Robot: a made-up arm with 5 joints. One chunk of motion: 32 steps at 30 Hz.
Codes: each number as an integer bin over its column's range. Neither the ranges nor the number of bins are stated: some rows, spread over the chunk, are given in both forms.
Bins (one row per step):
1: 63 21 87 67 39
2: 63 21 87 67 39
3: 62 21 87 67 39
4: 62 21 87 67 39
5: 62 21 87 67 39
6: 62 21 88 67 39
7: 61 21 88 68 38
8: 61 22 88 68 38
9: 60 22 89 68 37
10: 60 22 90 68 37
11: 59 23 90 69 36
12: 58 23 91 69 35
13: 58 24 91 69 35
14: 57 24 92 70 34
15: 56 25 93 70 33
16: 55 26 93 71 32
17: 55 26 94 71 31
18: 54 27 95 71 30
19: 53 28 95 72 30
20: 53 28 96 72 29
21: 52 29 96 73 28
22: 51 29 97 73 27
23: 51 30 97 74 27
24: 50 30 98 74 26
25: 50 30 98 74 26
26: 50 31 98 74 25
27: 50 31 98 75 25
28: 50 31 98 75 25
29: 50 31 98 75 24
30: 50 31 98 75 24
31: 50 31 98 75 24
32: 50 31 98 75 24
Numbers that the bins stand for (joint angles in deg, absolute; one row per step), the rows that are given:
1: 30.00 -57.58 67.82 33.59 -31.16
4: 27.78 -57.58 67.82 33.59 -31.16
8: 25.56 -55.56 69.71 35.51 -34.39
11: 21.11 -53.54 73.50 37.43 -40.85
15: 14.44 -49.50 79.17 39.35 -50.55
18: 10.00 -45.46 82.96 41.27 -60.25
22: 3.33 -41.42 86.74 45.11 -69.94
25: 1.11 -39.40 88.64 47.03 -73.18
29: 1.11 -37.38 88.64 48.94 -79.64
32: 1.11 -37.38 88.64 48.94 -79.64
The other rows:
2: 30.00 -57.58 67.82 33.59 -31.16
3: 27.78 -57.58 67.82 33.59 -31.16
5: 27.78 -57.58 67.82 33.59 -31.16
6: 27.78 -57.58 69.71 33.59 -31.16
7: 25.56 -57.58 69.71 35.51 -34.39
9: 23.33 -55.56 71.60 35.51 -37.62
10: 23.33 -55.56 73.50 35.51 -37.62
12: 18.89 -53.54 75.39 37.43 -44.09
13: 18.89 -51.52 75.39 37.43 -44.09
14: 16.67 -51.52 77.28 39.35 -47.32
16: 12.22 -47.48 79.17 41.27 -53.78
17: 12.22 -47.48 81.07 41.27 -57.01
19: 7.78 -43.44 82.96 43.19 -60.25
20: 7.78 -43.44 84.85 43.19 -63.48
21: 5.56 -41.42 84.85 45.11 -66.71
23: 3.33 -39.40 86.74 47.03 -69.94
24: 1.11 -39.40 88.64 47.03 -73.18
26: 1.11 -37.38 88.64 47.03 -76.41
27: 1.11 -37.38 88.64 48.94 -76.41
28: 1.11 -37.38 88.64 48.94 -76.41
30: 1.11 -37.38 88.64 48.94 -79.64
31: 1.11 -37.38 88.64 48.94 -79.64

